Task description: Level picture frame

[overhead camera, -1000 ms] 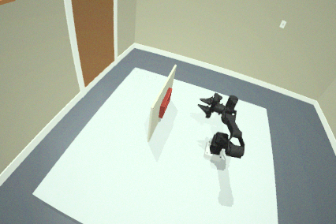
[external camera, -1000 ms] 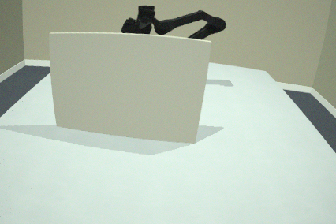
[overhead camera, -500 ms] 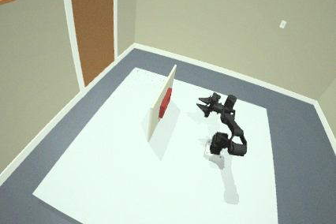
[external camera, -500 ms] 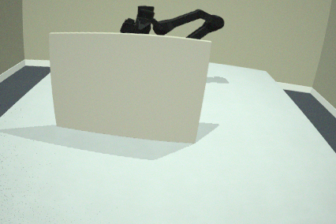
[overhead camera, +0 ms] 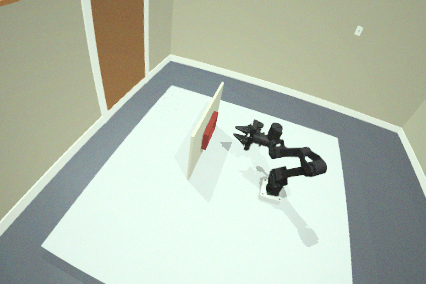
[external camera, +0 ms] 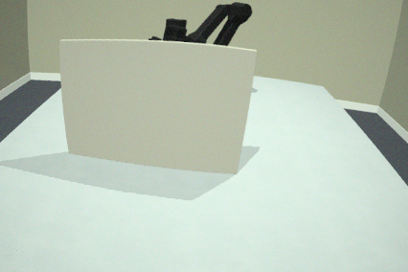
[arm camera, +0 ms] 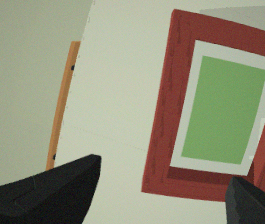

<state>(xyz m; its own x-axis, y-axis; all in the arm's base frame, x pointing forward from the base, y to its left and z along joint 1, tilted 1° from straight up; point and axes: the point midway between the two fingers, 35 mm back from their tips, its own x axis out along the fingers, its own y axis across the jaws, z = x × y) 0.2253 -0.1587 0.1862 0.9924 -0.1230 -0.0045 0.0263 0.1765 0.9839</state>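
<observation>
The picture frame lies 12 cm ahead of my gripper tip, 2 cm to the right of it and 6 cm below it. Also, from my gripper tip: wall panel (13 cm ahead, 4 cm to the right, 7 cm below).
</observation>
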